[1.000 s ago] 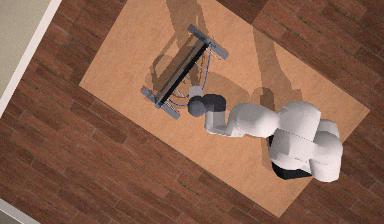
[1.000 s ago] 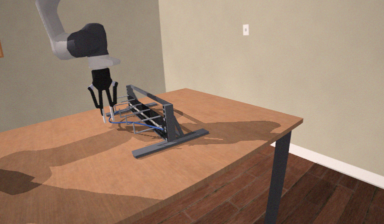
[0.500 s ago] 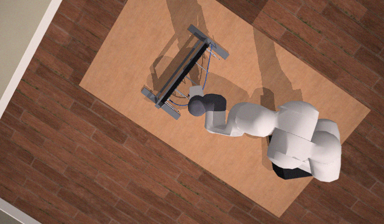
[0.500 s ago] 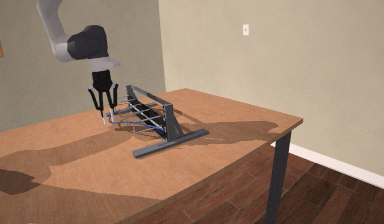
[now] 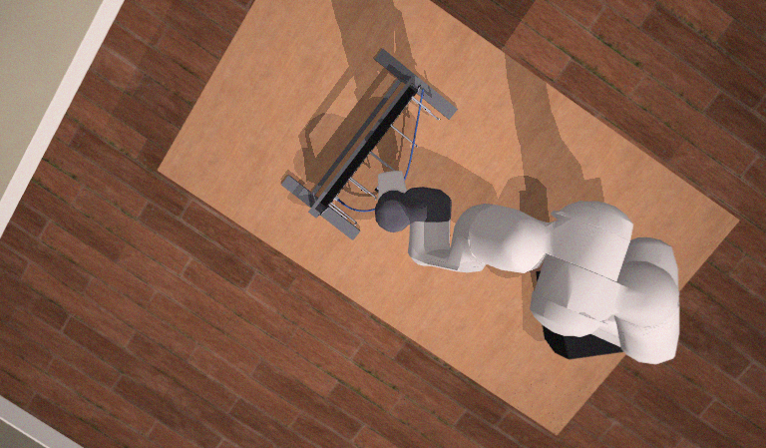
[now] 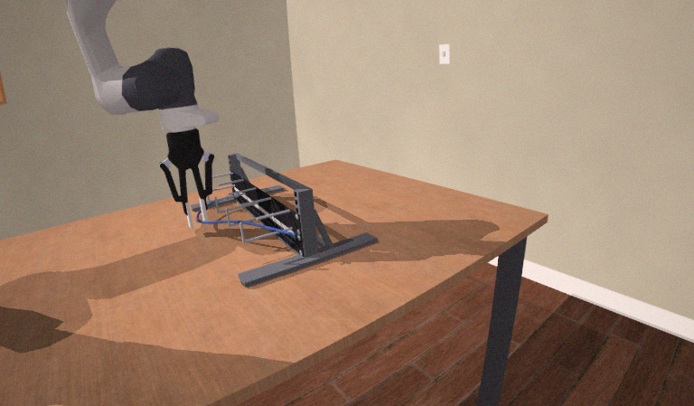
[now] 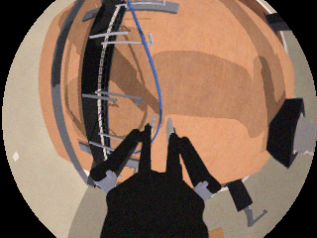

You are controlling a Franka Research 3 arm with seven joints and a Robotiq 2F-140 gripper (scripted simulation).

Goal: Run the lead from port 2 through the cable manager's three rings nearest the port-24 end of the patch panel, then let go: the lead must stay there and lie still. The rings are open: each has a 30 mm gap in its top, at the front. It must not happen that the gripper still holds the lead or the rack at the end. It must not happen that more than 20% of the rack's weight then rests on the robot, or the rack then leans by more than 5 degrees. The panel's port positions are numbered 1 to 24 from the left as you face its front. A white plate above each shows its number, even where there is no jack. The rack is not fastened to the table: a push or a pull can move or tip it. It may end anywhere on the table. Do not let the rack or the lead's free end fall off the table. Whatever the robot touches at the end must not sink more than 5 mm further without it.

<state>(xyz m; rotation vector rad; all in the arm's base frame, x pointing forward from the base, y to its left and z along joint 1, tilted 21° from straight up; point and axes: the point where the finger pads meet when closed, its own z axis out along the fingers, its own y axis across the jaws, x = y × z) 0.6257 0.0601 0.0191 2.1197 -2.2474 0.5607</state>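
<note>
My gripper is now 15 cm short of the dark rack, 7 cm to the left of it and 2 cm below it.
</note>
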